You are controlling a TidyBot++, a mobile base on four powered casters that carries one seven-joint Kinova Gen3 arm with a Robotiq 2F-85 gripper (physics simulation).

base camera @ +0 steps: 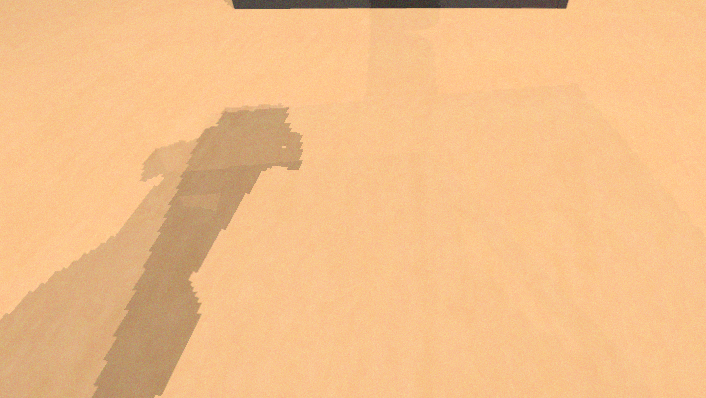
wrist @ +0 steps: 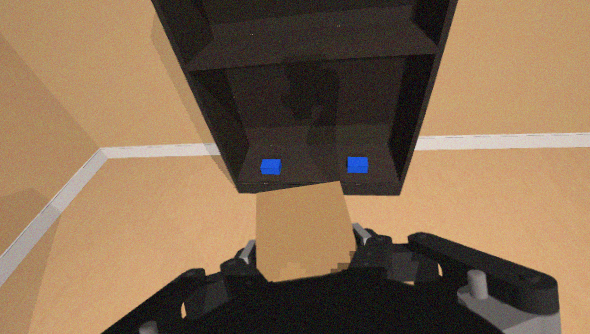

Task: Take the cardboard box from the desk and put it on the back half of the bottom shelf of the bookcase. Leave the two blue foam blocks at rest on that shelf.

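Frame: origin at the arm's base, x right, y ahead, z up, level; metres.
Seen in the pictures: gripper, fingertip midpoint: (wrist: 305,245).
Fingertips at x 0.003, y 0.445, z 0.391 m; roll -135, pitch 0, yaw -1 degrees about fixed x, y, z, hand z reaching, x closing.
A point is followed by its place in that frame.
The cardboard box (wrist: 304,230) {x 0.004, y 0.444, z 0.412 m} is held between the fingers of my gripper (wrist: 305,245) {x 0.003, y 0.445, z 0.391 m}, which is shut on it, in the lower middle of the wrist view. The dark bookcase (wrist: 372,189) {x 0.342, y 1.020, z -0.349 m} (base camera: 310,4) {x -0.102, y 1.130, z -0.386 m} stands beyond the box; in the base camera view a strip of its base shows at the top edge. Two blue foam blocks lie near the front of its bottom shelf (wrist: 312,172) {x 0.085, y 1.144, z -0.297 m}: the left block (wrist: 271,166) {x -0.104, y 1.188, z -0.252 m} and the right block (wrist: 357,165) {x 0.288, y 1.096, z -0.252 m}, apart from each other. The box overlaps the bookcase's front lower edge in the wrist view. The desk does not show.
The bookcase's middle shelf (wrist: 320,47) {x 0.146, y 1.120, z 0.279 m} lies above the bottom compartment. The bookcase's side panels (wrist: 421,112) {x 0.455, y 0.993, z 0.065 m} bound the opening. A white baseboard (wrist: 165,150) {x -0.792, y 1.597, z -0.344 m} runs along the back wall and meets the left wall at a corner. Arm shadows fall across the floor (base camera: 450,250) {x 0.089, y 0.359, z -0.397 m}.
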